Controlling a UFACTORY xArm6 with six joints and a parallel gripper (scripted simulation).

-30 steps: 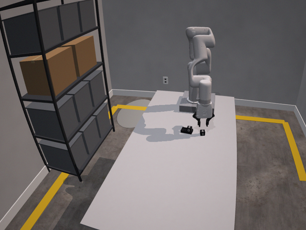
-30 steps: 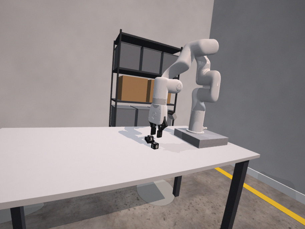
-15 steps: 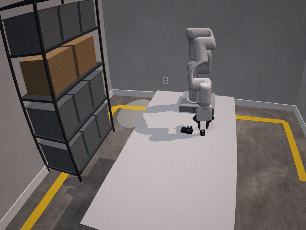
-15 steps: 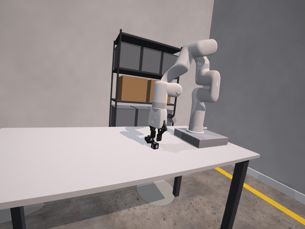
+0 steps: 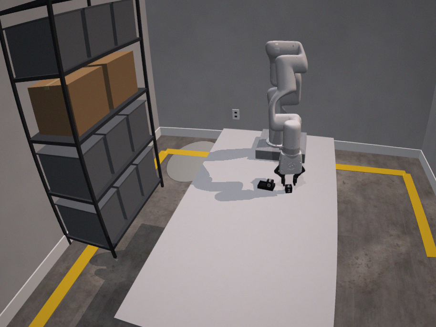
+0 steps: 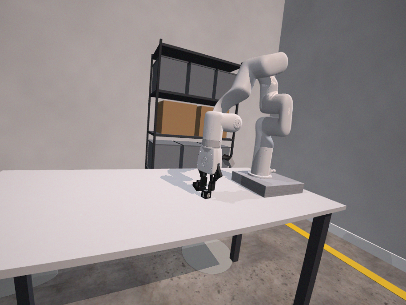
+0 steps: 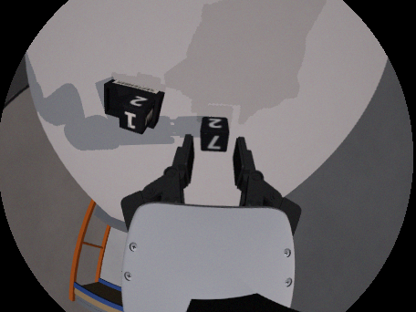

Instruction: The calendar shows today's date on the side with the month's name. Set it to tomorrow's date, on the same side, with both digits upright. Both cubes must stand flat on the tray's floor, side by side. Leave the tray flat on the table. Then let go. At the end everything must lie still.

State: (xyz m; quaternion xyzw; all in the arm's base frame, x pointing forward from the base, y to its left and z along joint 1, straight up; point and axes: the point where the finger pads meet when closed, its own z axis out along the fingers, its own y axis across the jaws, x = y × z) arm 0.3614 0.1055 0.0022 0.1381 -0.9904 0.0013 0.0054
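The black cube is 4 cm below my hand.
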